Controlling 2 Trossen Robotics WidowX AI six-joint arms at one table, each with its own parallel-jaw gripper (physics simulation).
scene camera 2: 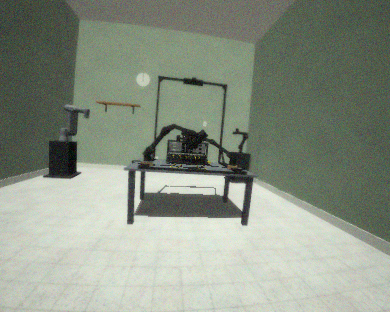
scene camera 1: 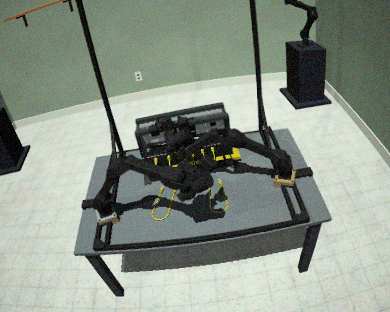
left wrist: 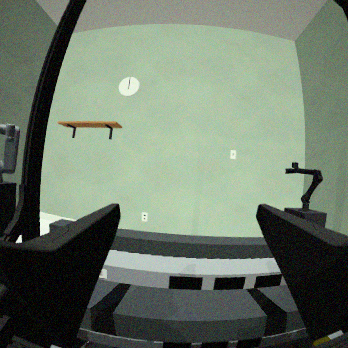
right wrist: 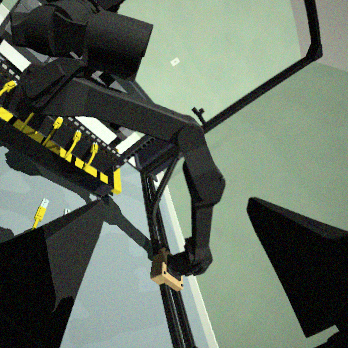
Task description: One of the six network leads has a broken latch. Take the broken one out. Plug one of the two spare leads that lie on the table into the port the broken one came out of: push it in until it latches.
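Places are measured from the left arm's base along level axes (x ahead, y left, z up), in metres.
Where they show: left gripper, fingertip midpoint: (scene camera 1: 166,114) (left wrist: 189,211); right gripper, fingertip midpoint: (scene camera 2: 201,141) (right wrist: 177,205); left arm's base, link origin: (scene camera 2: 232,165) (scene camera 1: 285,174) (right wrist: 173,267); right arm's base, link origin: (scene camera 2: 147,161) (scene camera 1: 105,212).
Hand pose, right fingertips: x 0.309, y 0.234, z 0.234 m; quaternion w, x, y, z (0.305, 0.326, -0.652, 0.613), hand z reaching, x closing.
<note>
Each offset is from my right fingertips to the centre of the thing. "spot": to the spot under its first point. Level surfaces: height alone.
In scene camera 1 several yellow leads {spot: dz -0.186, dx +0.082, dy -0.287 m} (scene camera 1: 213,151) (right wrist: 94,149) are plugged into the dark switch in the rack {dz -0.145, dx +0.233, dy -0.285 m} (scene camera 1: 210,107) (left wrist: 190,245); a broken latch cannot be made out. One spare yellow lead {spot: dz -0.271, dx +0.207, dy +0.143 m} (scene camera 1: 160,219) lies looped on the table {dz -0.276 m} (scene camera 1: 250,205) (right wrist: 120,310). The other spare lead {spot: dz -0.271, dx -0.040, dy +0.036 m} (scene camera 1: 218,212) lies looped to its right. In the right wrist view a yellow plug {spot: dz -0.263, dx +0.057, dy -0.118 m} (right wrist: 39,214) with a clear tip lies on the table. My left gripper (left wrist: 189,211) is open and empty, above the rack. My right gripper (right wrist: 177,205) is open and empty, above the table in front of the rack.
My left arm (right wrist: 125,107) reaches across in front of the rack; the arms cross near each other. A yellow-black striped bar {spot: dz -0.236, dx -0.022, dy -0.361 m} (right wrist: 117,181) runs below the ports. Black frame posts (scene camera 1: 97,75) (scene camera 1: 256,65) rise at both sides of the table. A wooden shelf (left wrist: 90,124) hangs on the wall.
</note>
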